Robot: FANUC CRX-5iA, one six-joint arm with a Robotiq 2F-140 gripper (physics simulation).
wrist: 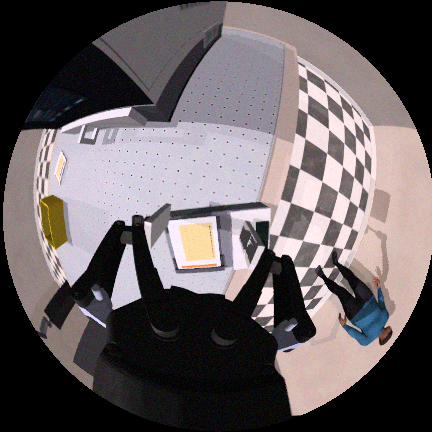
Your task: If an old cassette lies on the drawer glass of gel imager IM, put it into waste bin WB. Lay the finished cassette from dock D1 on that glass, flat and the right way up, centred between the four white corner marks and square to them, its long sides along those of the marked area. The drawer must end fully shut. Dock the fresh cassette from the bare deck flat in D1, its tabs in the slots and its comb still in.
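My gripper [205, 221] is open and empty, its two pads apart above a cassette [196, 242]. This cassette is a white frame with a yellow gel and an orange strip; it lies in the grey dock [226, 245], between the pads as seen from here. The right pad hides part of the white block beside the dock. Another cassette [60, 168], white with yellow-orange, lies at the far left. A yellow open bin [54, 221] stands at the left. The big dark housing [165, 95] at the top looks like the imager; its drawer glass cannot be made out.
The perforated deck [225, 165] spans the middle. A long pale bar [100, 119] and a small grey frame [89, 134] are by the housing. A beige edge [283, 145] borders a checkered strip [327, 187] at the right. A person in blue [369, 316] is at the lower right.
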